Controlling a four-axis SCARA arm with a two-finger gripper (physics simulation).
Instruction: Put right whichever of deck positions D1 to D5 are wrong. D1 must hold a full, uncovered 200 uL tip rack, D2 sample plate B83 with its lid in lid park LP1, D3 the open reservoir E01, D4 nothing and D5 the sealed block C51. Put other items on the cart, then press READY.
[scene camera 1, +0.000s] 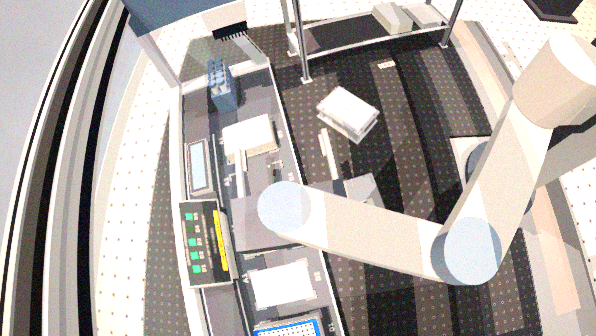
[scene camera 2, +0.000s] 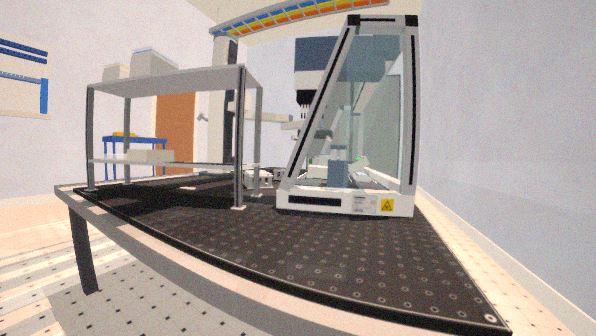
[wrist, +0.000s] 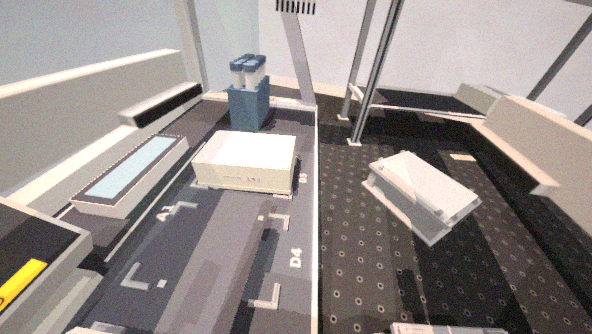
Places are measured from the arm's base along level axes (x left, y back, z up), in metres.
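Pixels of known places: gripper, between the fingertips: (scene camera 1: 280, 140) (wrist: 330, 90); arm's base, origin of its link: (scene camera 2: 219, 175).
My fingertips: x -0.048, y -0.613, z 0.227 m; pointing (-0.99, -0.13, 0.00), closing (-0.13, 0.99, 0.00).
Ahead of a thing's pixels: the offset from my fingertips to its top centre. "*": to the spot under its first point.
My gripper (scene camera 1: 284, 150) (wrist: 330, 90) is open and empty, high over the D4 side of the deck; its body hides D3 in scene camera 1. The cream block {dx -0.098, dy -0.106, dz -0.121 m} (scene camera 1: 248, 135) (wrist: 245, 160) sits at D5. D4 (wrist: 215, 250) shows bare corner brackets. A white-topped plate {dx +0.266, dy -0.030, dz -0.154 m} (scene camera 1: 282, 283) sits at D2. A blue-rimmed tip rack {* dx +0.352, dy -0.006, dz -0.075 m} (scene camera 1: 287, 327), partly cut off, shows its holes at D1. The status panel {* dx +0.175, dy -0.183, dz -0.106 m} (scene camera 1: 207, 242) has several green lamps; the D4 lamp is dark. A clear-sided box with a white top {dx -0.177, dy +0.160, dz -0.156 m} (scene camera 1: 348, 110) (wrist: 425, 185) lies askew beside the deck. READY cannot be made out.
A blue tube rack (scene camera 1: 225, 97) (wrist: 247, 107) (scene camera 2: 338, 172) stands beyond D5. A long tray with a pale blue top {* dx -0.033, dy -0.243, dz -0.146 m} (scene camera 1: 198, 165) (wrist: 132, 167) lies beside the deck. Another pale item {dx +0.096, dy +0.160, dz -0.158 m} (scene camera 1: 367, 187) (wrist: 445, 329) lies right of the deck. A shelf unit {* dx -0.482, dy -0.001, dz -0.047 m} (scene camera 2: 240, 140) and a pipette head {dx -0.299, dy -0.114, dz +0.106 m} (scene camera 1: 230, 31) stand beyond.
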